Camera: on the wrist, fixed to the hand. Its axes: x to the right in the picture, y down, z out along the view.
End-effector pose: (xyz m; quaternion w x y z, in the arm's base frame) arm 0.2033 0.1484 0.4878 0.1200 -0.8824 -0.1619 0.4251
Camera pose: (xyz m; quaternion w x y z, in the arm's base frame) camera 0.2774 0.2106 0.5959 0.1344 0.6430 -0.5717 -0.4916
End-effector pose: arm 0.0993 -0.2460 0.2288 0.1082 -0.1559 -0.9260 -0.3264
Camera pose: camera 0.0906 -0.3845 0.2710 0.2234 -0.7985 -0.5590 -0.0043
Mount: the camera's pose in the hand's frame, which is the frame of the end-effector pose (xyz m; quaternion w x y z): -0.0094 -0.0813 -0.1198 0.6676 0.1269 -0.1136 0.7247
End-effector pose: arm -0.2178 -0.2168 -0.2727 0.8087 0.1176 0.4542 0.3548
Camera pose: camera -0.2810 -0.2976 -0.3753 0.3195 0.5506 0.1712 0.7520
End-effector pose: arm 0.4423 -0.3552 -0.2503 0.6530 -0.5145 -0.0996 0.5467
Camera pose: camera 0.5714 -0.4200 -0.2367 0.0937 -0.2707 0.3016 0.9094
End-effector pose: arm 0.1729 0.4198 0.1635 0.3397 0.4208 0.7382 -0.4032
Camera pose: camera 0.0846 0.4960 0.2498 0.5495 0.8133 0.0981 -0.1645
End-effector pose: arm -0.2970 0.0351 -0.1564 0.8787 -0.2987 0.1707 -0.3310
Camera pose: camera -0.4024 -0.0568 -0.1950 0.8838 -0.0018 0.1886 0.4281
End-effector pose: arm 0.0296 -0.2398 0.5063 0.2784 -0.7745 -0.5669 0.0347
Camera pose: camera 0.0007 -0.2788 0.6430 0.1946 -0.8887 0.1556 0.3849
